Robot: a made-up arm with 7 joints. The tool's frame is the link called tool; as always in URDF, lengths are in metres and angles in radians.
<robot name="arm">
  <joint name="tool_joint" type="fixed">
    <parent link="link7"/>
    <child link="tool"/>
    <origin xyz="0 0 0" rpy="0 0 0"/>
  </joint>
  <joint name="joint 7" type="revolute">
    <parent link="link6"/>
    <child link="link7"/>
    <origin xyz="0 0 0" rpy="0 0 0"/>
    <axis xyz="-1 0 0"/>
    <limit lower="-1.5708" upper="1.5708" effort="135" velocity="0.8"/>
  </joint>
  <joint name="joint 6" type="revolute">
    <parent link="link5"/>
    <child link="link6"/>
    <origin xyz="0 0 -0.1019" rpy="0 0 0"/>
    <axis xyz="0 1 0"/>
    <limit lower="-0.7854" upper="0.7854" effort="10" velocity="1.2"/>
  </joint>
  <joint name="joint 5" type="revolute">
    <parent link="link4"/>
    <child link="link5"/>
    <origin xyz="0 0 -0.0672" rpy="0 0 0"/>
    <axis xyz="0 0 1"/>
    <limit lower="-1.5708" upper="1.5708" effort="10" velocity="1.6"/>
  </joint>
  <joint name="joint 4" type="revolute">
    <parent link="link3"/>
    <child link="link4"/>
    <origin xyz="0 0 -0.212" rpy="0 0 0"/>
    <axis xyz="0 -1 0"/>
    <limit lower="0" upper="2.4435" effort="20" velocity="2"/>
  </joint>
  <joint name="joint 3" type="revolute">
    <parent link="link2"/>
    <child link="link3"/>
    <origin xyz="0 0 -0.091" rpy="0 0 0"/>
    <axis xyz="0 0 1"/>
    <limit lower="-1.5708" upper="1.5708" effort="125" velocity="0.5"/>
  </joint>
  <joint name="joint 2" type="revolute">
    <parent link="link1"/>
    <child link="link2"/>
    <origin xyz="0 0.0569 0" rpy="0 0 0"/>
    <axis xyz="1 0 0"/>
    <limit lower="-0.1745" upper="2" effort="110" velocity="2.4"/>
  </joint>
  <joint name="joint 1" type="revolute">
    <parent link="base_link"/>
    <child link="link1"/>
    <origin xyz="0 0.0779 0" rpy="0 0 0"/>
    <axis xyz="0 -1 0"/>
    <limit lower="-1.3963" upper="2" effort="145" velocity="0.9"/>
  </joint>
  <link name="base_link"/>
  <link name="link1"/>
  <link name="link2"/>
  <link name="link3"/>
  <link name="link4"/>
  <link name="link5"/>
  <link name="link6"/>
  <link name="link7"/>
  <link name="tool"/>
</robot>
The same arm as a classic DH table. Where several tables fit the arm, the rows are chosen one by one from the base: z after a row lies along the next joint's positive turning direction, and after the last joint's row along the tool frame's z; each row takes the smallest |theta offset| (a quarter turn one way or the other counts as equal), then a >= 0, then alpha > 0; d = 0 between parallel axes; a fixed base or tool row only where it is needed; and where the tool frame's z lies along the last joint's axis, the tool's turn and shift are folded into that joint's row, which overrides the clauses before.
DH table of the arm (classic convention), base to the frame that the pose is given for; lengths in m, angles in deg. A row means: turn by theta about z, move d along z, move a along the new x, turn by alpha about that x. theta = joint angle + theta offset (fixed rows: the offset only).
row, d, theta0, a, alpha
base (fixed), 0, 0, 0, 90
joint 1, -0.1348, 90, 0, 90
joint 2, 0, 90, 0, 90
joint 3, -0.303, 90, 0, 90
joint 4, 0, 0, 0, -90
joint 5, -0.1691, 0, 0, -90
joint 6, 0, -90, 0, 90
joint 7, 0, 90, 0, 90
tool (fixed), 0, -90, 0, 0
Joint limits (deg, base to tool): -80..114.59 -10..114.59 -90..90 0..140 -90..90 -45..45 -90..90

